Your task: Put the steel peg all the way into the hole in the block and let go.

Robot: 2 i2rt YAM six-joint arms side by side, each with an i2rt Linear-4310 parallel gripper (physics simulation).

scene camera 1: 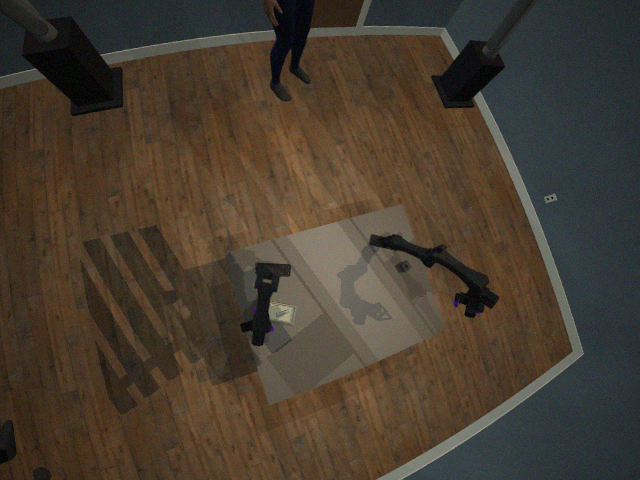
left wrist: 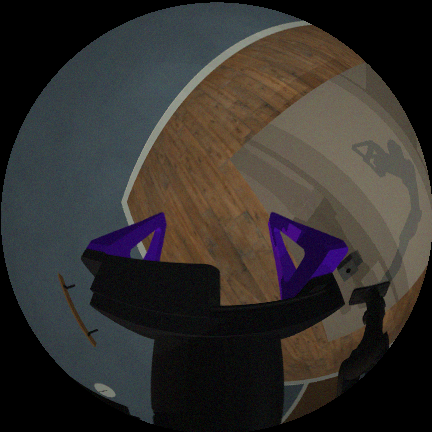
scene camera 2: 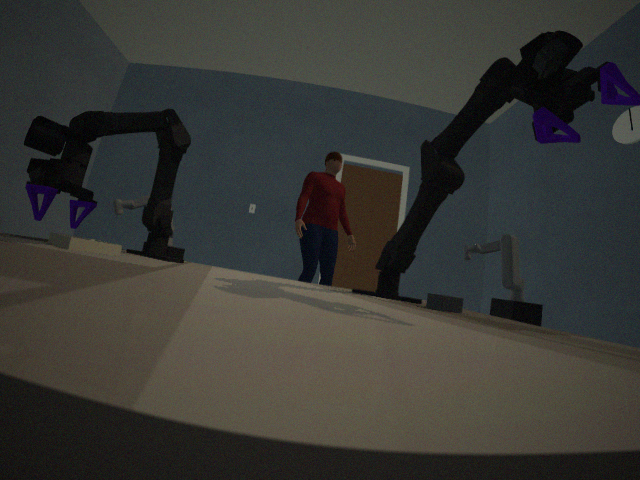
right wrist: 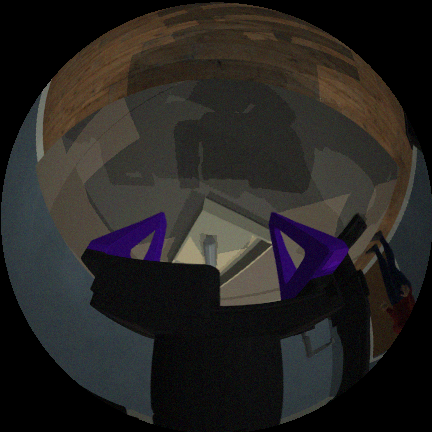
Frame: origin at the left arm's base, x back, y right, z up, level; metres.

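Where they show: left gripper, fingertip midpoint: (scene camera 1: 465, 309) (left wrist: 216, 217) (scene camera 2: 609, 120); right gripper, fingertip midpoint: (scene camera 2: 56, 224) (right wrist: 217, 217); left arm's base at its link origin: (scene camera 1: 384, 242) (left wrist: 370, 292) (scene camera 2: 386, 297); right arm's base at its link origin: (scene camera 2: 154, 257).
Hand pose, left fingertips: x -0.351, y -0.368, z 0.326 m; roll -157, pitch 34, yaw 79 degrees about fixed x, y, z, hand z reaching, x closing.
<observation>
Things, the pixels of their top centre, and the offset from my left fingertips. Level surfaces: height alone.
- steel peg at its top centre: (right wrist: 209, 262) (scene camera 1: 282, 313) dz -0.307, dx -0.183, dy +0.931 m
- cream tray at its top centre: (right wrist: 211, 263) (scene camera 2: 85, 238) (scene camera 1: 281, 312) dz -0.301, dx -0.183, dy +0.938 m
- grey block at its top centre: (scene camera 2: 445, 295) (left wrist: 348, 270) (scene camera 1: 406, 266) dz -0.292, dx +0.219, dy +0.212 m
- pale table top at its surface level: dz -0.326 m
The steel peg (scene camera 1: 282, 313) (right wrist: 210, 251) lies on its side in a cream tray (scene camera 1: 290, 309) (scene camera 2: 98, 246) (right wrist: 229, 225); its near end is hidden by the gripper body in the right wrist view. My right gripper (scene camera 1: 263, 319) (scene camera 2: 56, 223) (right wrist: 217, 217) is open and empty, pointing down above the tray, with the peg showing between its fingers in the right wrist view. The grey block (scene camera 1: 403, 266) (scene camera 2: 444, 302) (left wrist: 353, 262) stands by the left arm's base, its dark round hole facing up. My left gripper (scene camera 1: 468, 306) (scene camera 2: 608, 122) (left wrist: 216, 217) is open and empty, high up and away from the block.
The pale table top (scene camera 1: 330, 242) carries both arm bases along its back edge. The left arm stretches past the block and beyond the table's right edge in scene camera 1. A person (scene camera 1: 281, 51) (scene camera 2: 323, 206) stands behind the table.
</observation>
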